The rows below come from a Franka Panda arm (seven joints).
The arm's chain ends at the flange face. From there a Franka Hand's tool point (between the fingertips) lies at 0.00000 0.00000 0.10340 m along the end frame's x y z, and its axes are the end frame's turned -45 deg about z.
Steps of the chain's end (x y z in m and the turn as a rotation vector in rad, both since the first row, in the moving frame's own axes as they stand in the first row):
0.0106 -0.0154 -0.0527 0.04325 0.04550 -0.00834
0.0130 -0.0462 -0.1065 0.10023 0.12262 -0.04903
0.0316 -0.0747 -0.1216 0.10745 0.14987 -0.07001
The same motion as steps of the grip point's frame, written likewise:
0.0249 -0.0033 -0.0529 -0.00159 0.06276 -0.00834
0.0581 -0.0222 -0.1078 -0.01583 0.15758 -0.04903
0.0940 -0.0281 -0.1234 -0.03000 0.18195 -0.07001

